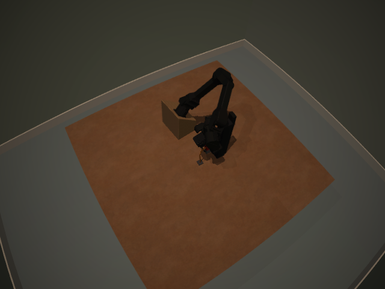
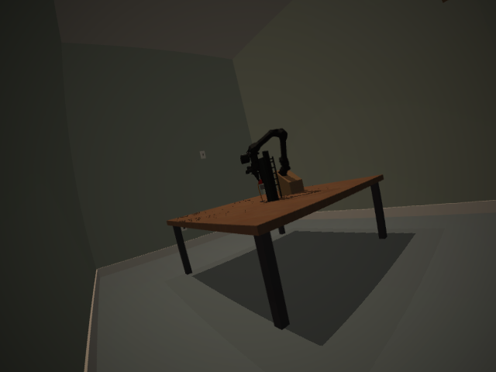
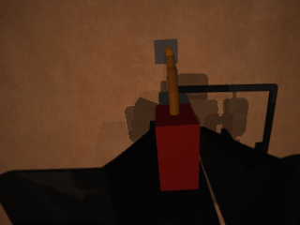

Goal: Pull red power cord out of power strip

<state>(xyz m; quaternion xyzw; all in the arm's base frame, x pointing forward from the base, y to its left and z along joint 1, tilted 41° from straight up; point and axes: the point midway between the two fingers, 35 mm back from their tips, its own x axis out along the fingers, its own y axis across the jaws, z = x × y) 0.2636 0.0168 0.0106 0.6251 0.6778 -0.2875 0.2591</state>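
My gripper tip is 30 mm to the right of the red plug.
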